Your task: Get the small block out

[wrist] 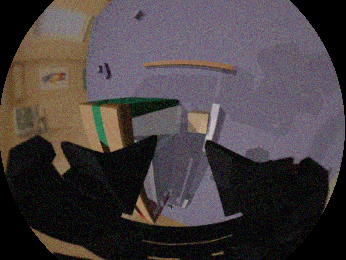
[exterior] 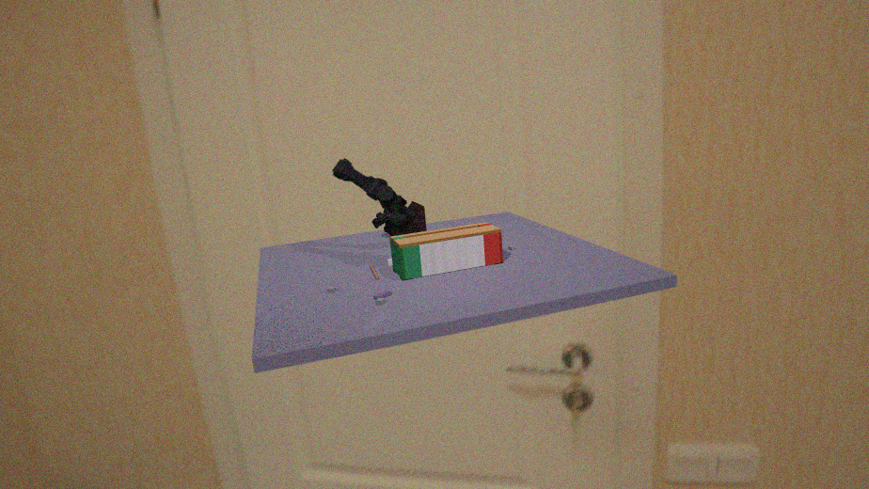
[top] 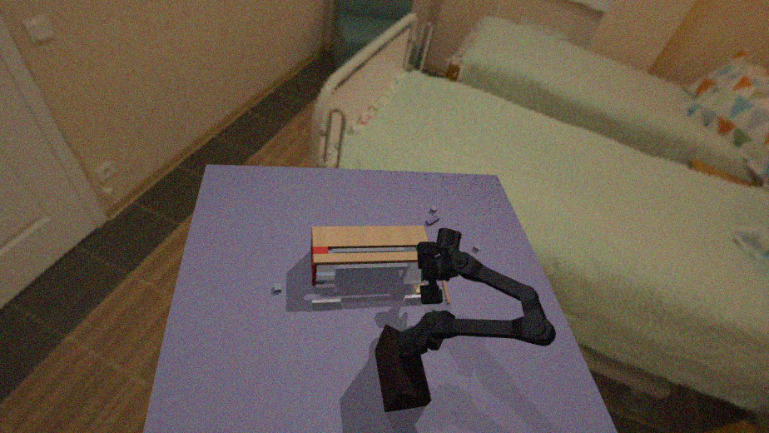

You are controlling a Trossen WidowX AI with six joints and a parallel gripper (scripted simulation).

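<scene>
The tan block lies 1 cm behind my gripper tip, 1 cm to the right of it and 7 cm below it. Round my gripper tip: box (7 cm ahead, 15 cm to the left, 2 cm below); thin tan stick (3 cm ahead, 11 cm to the right, 8 cm below).
</scene>
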